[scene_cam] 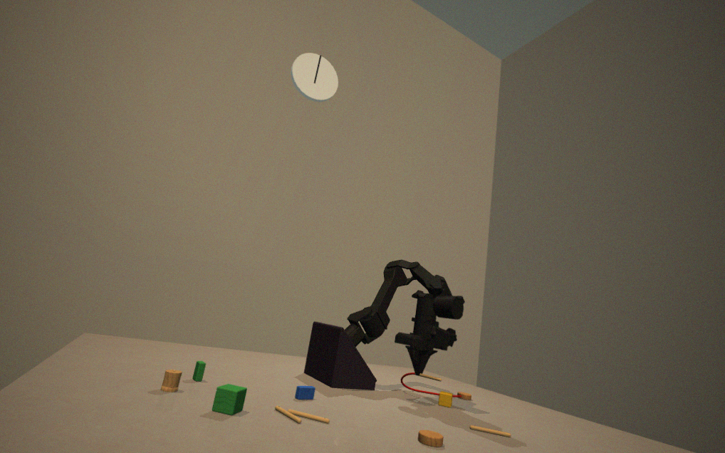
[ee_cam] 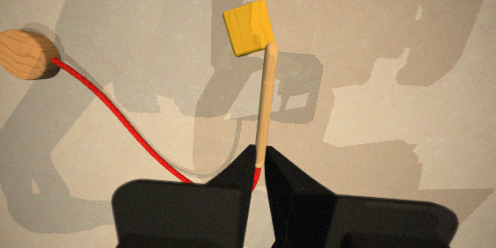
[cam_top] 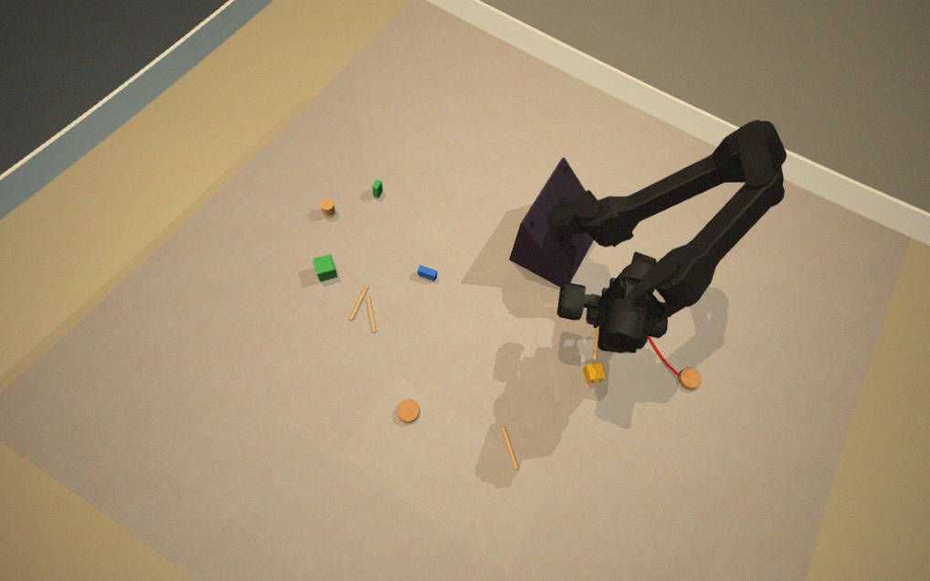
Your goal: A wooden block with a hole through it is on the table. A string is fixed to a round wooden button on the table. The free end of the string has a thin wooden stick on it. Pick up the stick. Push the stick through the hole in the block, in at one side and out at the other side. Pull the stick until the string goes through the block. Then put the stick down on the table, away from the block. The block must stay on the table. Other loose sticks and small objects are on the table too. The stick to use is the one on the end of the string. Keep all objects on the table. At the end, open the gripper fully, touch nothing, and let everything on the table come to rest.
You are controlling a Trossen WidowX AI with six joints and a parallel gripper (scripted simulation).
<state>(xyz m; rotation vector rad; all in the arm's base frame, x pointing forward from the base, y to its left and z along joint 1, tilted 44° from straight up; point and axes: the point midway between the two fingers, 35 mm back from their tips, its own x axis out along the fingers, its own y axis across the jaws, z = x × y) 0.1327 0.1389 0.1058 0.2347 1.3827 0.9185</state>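
Now: gripper tip 7 cm short of the yellow wooden block, 4 cm to the right of it and 4 cm above it. The rest, counted from my gripper tip: blue block (9 cm ahead, 34 cm to the right, 5 cm below); thin stick (1 cm ahead, 1 cm to the left); small green block (54 cm to the right, 4 cm below).
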